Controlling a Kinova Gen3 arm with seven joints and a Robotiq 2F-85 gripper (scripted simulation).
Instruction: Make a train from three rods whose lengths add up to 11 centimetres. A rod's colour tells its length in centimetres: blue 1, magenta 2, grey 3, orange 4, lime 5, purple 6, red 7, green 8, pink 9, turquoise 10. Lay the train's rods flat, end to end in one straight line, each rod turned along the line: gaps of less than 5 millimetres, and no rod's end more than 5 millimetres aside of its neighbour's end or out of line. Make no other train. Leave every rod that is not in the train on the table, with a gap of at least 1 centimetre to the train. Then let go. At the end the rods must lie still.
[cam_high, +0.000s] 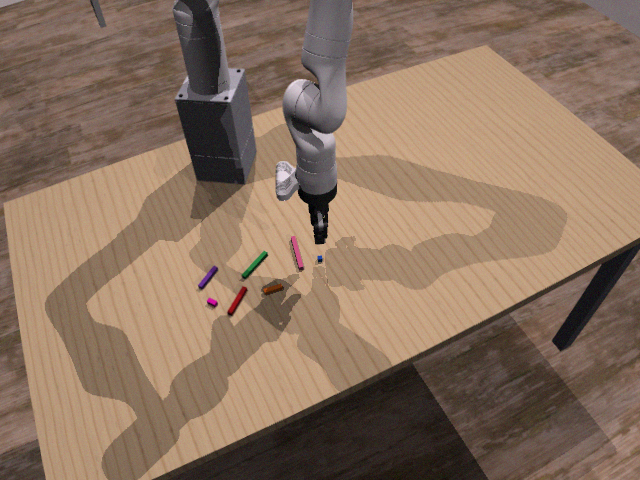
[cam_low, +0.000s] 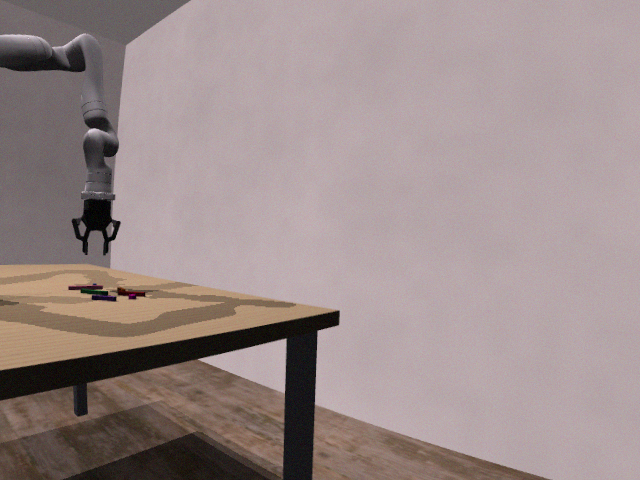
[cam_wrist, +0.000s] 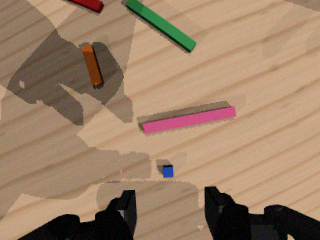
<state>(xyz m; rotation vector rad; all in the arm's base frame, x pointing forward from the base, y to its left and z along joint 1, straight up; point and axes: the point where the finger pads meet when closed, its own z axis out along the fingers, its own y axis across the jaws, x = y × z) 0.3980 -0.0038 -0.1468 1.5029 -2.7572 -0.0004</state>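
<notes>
Right now the orange rod is 13 cm to the right of my hand and 10 cm below it. Round my hand: blue rod 10 cm below; pink rod 10 cm below, 5 cm behind, 3 cm to the right; green rod 12 cm to the right, 10 cm below, 8 cm behind.
</notes>
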